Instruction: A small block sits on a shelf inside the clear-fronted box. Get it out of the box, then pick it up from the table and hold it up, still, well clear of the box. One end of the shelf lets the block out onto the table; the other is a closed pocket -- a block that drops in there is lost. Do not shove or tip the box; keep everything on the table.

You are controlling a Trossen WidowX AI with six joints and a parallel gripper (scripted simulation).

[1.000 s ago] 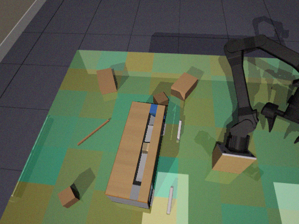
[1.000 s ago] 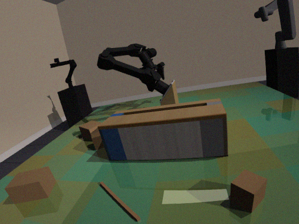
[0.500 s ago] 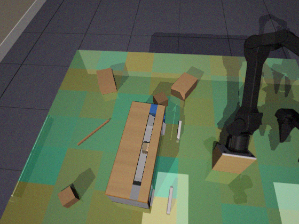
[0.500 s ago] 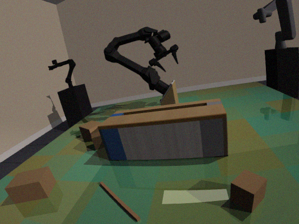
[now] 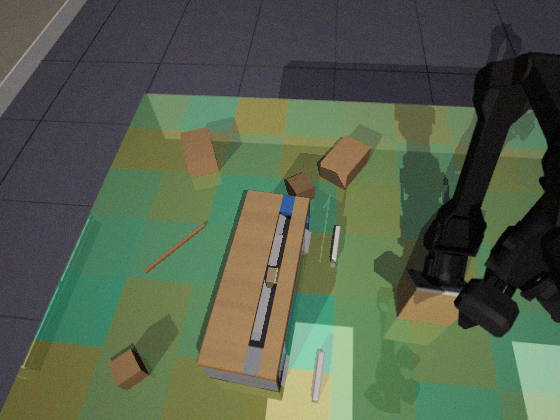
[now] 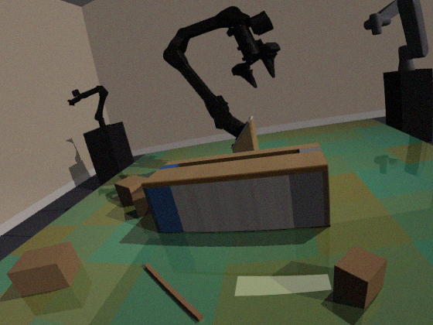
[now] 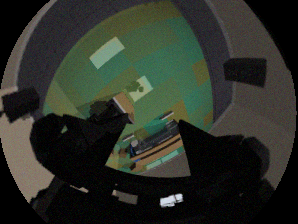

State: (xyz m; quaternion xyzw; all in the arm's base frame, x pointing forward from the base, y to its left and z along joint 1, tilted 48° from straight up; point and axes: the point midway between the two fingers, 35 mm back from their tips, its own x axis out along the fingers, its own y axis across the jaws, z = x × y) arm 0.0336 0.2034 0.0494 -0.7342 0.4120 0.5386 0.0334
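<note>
The wooden box is 30 cm ahead of my gripper tip, 21 cm below it and 10 cm to the right of it. Round my gripper tip: thin brown stick: 57 cm ahead, 27 cm below, 21 cm to the right; then block: 31 cm ahead, 19 cm below, 11 cm to the right.
</note>
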